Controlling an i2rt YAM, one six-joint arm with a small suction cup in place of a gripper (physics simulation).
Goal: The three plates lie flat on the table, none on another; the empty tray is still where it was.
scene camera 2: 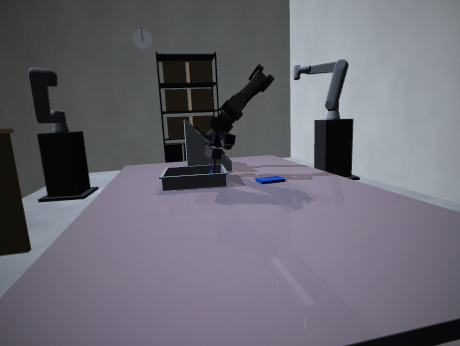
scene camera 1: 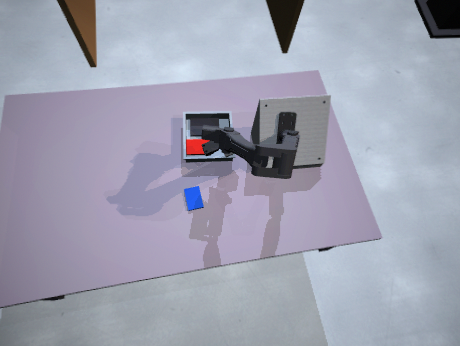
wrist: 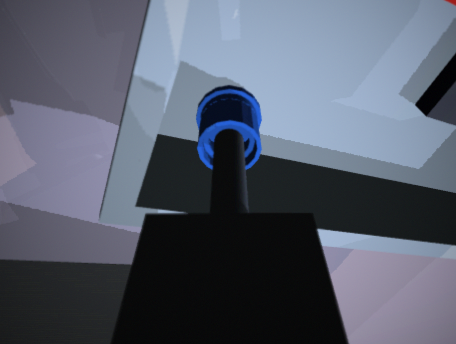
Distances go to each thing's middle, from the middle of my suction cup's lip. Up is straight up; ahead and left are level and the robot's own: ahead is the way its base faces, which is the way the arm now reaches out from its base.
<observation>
I see the tray (scene camera 2: 187,177) 80 mm to the right of my suction cup, 80 mm ahead of it and 10 mm above it.
</observation>
